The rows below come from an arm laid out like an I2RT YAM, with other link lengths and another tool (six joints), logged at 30 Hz.
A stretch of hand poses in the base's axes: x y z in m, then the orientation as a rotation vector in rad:
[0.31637 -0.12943 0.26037 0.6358 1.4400 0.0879]
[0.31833 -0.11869 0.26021 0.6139 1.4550 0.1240]
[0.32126 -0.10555 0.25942 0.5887 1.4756 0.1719]
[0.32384 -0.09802 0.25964 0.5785 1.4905 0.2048]
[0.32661 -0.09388 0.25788 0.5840 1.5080 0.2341]
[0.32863 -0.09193 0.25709 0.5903 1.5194 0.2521]
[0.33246 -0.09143 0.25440 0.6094 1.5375 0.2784]
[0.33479 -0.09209 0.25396 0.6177 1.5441 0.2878]
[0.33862 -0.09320 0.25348 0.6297 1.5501 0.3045]
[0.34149 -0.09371 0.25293 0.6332 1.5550 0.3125]
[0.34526 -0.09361 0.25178 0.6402 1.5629 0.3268]
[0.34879 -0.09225 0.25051 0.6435 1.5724 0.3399]
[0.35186 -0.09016 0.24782 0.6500 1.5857 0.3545]
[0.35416 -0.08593 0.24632 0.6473 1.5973 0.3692]
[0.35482 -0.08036 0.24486 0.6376 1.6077 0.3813]
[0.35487 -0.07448 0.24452 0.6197 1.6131 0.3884]
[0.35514 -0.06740 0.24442 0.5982 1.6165 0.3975]
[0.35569 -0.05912 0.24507 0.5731 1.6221 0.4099]
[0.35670 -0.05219 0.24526 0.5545 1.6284 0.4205]
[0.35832 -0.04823 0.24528 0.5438 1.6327 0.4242]
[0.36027 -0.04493 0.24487 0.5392 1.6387 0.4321]
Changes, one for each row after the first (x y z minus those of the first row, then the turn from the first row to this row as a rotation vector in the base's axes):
[0.00196 0.01074 -0.00016 0.0077 0.0020 0.0396]
[0.00489 0.02388 -0.00095 0.0209 0.0065 0.0901]
[0.00747 0.03141 -0.00073 0.0351 0.0118 0.1207]
[0.01024 0.03555 -0.00249 0.0582 0.0231 0.1406]
[0.01226 0.03750 -0.00328 0.0744 0.0312 0.1512]
[0.01609 0.03800 -0.00597 0.1049 0.0462 0.1614]
[0.01842 0.03734 -0.00641 0.1167 0.0519 0.1642]
[0.02225 0.03623 -0.00689 0.1354 0.0564 0.1692]
[0.02512 0.03572 -0.00744 0.1431 0.0601 0.1735]
[0.02889 0.03582 -0.00859 0.1571 0.0661 0.1804]
[0.03242 0.03718 -0.00986 0.1681 0.0732 0.1890]
[0.03549 0.03927 -0.01255 0.1824 0.0843 0.1977]
[0.03779 0.04350 -0.01405 0.1905 0.0922 0.2112]
[0.03845 0.04907 -0.01551 0.1922 0.0983 0.2269]
[0.03850 0.05495 -0.01585 0.1850 0.0993 0.2428]
[0.03877 0.06203 -0.01595 0.1765 0.0976 0.2617]
[0.03932 0.07031 -0.01530 0.1678 0.0970 0.2851]
[0.04033 0.07724 -0.01511 0.1625 0.0985 0.3040]
[0.04195 0.08120 -0.01509 0.1581 0.1004 0.3134]
[0.04390 0.08450 -0.01550 0.1604 0.1042 0.3224]

